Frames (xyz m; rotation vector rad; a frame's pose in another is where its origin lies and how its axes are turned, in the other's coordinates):
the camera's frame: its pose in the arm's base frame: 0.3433 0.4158 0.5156 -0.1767 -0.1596 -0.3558
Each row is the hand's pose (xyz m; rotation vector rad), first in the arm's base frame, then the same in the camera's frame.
Working: the arm's base frame: its pose in the camera's frame: -0.2757 -0.4328 -0.5416 0.1767 0.1596 0.3558

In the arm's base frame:
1: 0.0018 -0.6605 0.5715 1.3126 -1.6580 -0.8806
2: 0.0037 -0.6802 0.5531 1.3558 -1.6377 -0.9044
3: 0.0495 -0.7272 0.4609 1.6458 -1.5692 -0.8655
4: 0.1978 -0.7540 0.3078 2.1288 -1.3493 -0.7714
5: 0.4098 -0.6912 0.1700 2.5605 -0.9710 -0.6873
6: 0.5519 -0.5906 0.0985 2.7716 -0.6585 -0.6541
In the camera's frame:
1: 0.0509 -1.1232 -0.1179 1.5547 -1.1967 -0.9022
2: 0.0557 -1.1381 -0.1399 1.5890 -1.1695 -0.9297
3: 0.0965 -1.1518 -0.2446 1.8571 -1.0734 -0.9354
4: 0.2142 -1.1013 -0.4171 2.2993 -0.8148 -0.9134
5: 0.3639 -0.9476 -0.5648 2.6778 -0.4035 -0.8858
6: 0.4488 -0.7935 -0.6319 2.8474 -0.0726 -0.8740

